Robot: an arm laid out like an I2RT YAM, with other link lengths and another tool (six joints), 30 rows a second.
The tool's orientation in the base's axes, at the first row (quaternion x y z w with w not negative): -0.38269 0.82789 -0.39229 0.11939
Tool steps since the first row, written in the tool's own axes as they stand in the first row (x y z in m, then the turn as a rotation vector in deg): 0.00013 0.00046 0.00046 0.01 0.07 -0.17; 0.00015 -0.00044 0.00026 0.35 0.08 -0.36; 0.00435 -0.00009 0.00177 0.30 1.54 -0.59; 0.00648 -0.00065 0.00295 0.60 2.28 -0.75; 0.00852 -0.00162 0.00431 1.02 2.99 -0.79; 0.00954 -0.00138 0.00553 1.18 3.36 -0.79; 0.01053 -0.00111 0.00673 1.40 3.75 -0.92; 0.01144 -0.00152 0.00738 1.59 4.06 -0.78; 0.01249 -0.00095 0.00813 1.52 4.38 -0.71; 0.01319 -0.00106 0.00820 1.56 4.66 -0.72; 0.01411 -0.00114 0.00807 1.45 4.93 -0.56; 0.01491 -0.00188 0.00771 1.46 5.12 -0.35; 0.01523 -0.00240 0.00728 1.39 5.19 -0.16
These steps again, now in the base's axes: -0.00011 -0.00017 -0.00063 -0.13 0.12 0.06; 0.00027 -0.00043 0.00017 -0.46 -0.02 0.22; -0.00202 -0.00419 -0.00066 -1.33 0.73 -0.72; -0.00258 -0.00662 -0.00081 -2.01 0.89 -1.13; -0.00276 -0.00925 -0.00079 -2.70 0.89 -1.59; -0.00297 -0.01058 -0.00167 -3.01 0.92 -1.84; -0.00320 -0.01186 -0.00256 -3.43 0.99 -2.02; -0.00327 -0.01305 -0.00260 -3.66 0.90 -2.33; -0.00391 -0.01400 -0.00341 -3.75 1.04 -2.62; -0.00430 -0.01459 -0.00330 -3.93 1.13 -2.81; -0.00494 -0.01522 -0.00306 -3.92 1.23 -3.13; -0.00526 -0.01590 -0.00219 -3.93 1.18 -3.41; -0.00541 -0.01610 -0.00149 -3.83 1.15 -3.60
